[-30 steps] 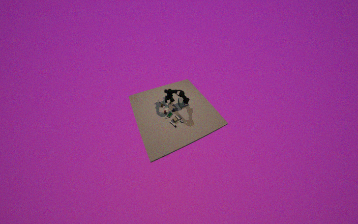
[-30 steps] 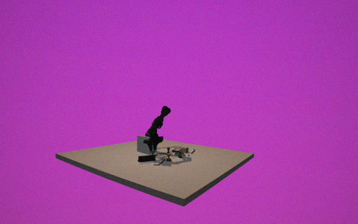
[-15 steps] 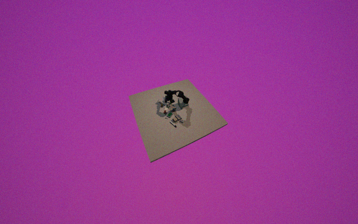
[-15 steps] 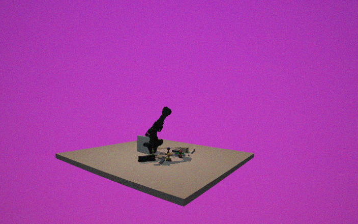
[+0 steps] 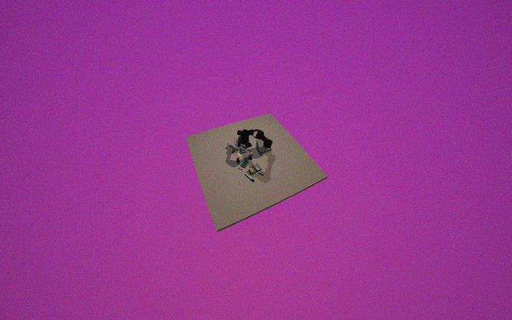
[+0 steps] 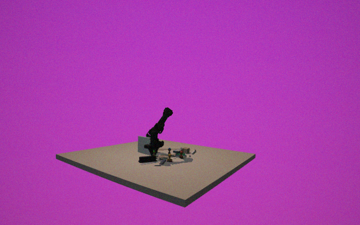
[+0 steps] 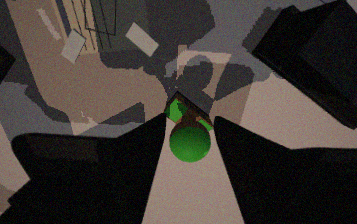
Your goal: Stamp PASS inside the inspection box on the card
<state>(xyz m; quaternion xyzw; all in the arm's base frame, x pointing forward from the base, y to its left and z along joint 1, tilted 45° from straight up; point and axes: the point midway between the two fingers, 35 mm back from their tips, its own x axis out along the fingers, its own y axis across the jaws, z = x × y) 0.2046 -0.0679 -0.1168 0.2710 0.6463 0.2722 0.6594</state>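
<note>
The green-knobbed stamp lies right at my gripper tip. Round my gripper tip: black bar 4 cm ahead, 12 cm to the right, 1 cm below; white card 10 cm ahead, 8 cm to the left, 2 cm below; long grey bar 14 cm ahead, 6 cm to the right, 2 cm below.
</note>
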